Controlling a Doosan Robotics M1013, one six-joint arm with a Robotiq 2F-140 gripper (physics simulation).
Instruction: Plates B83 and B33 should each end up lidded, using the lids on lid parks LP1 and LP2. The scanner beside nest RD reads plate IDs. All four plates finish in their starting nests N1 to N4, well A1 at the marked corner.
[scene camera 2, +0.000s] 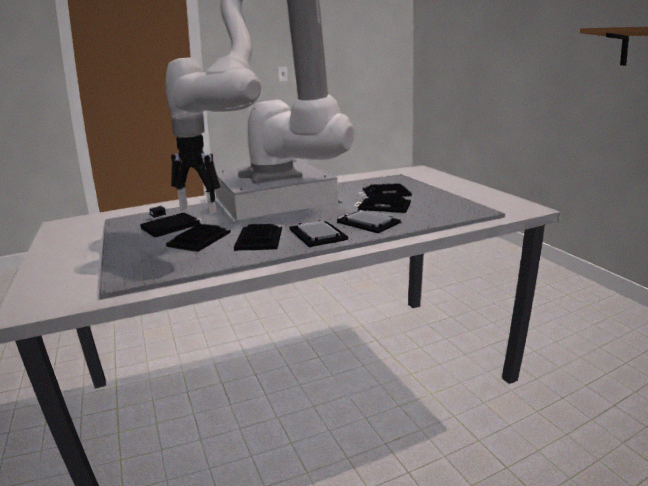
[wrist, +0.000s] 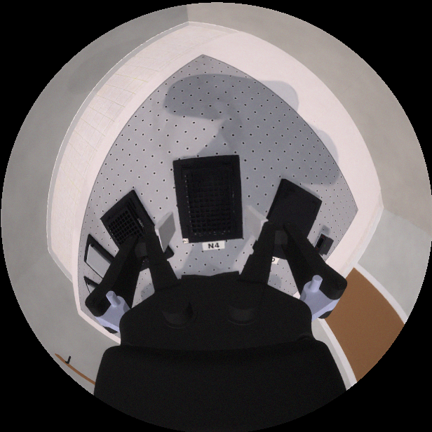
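Note:
My gripper is open and empty, high above nest N4. A black well plate lies in N4 between the fingers' lines of sight, well below the fingertips. Nest RD shows a flat dark face without wells. The small black scanner stands beside it. Another black plate lies in the neighbouring nest. Two pale lids lie on black parks; one lid shows in the wrist view. Plate IDs are unreadable.
Two more black nests or plates stand at the right back of the perforated board. The robot's pale base block stands behind the row. The white table extends around the board.

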